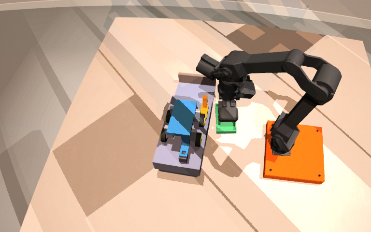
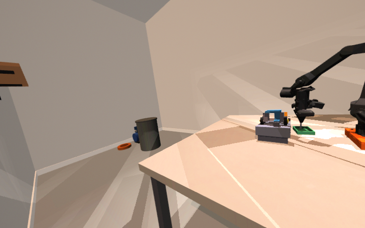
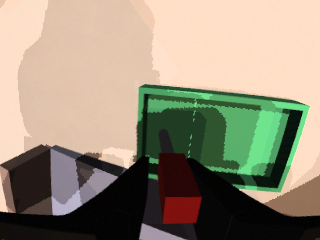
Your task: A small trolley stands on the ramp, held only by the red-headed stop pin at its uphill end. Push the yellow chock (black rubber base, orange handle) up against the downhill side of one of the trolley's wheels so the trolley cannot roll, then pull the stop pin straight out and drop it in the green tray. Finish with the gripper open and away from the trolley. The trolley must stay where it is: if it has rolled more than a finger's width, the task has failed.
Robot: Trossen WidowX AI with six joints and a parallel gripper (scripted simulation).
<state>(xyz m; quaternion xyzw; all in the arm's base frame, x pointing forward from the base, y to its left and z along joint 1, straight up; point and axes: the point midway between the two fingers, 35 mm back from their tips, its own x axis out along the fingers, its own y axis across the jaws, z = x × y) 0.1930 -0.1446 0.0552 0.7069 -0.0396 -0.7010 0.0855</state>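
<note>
Right now my gripper tip is 30 mm to the right of the green tray and 60 mm above it. The rest, counted from my gripper tip: end wall (110 mm ahead, 130 mm to the right, 20 mm below); red-headed stop pin (right at my gripper tip); yellow chock (70 mm ahead, 50 mm to the left, 30 mm above).
</note>
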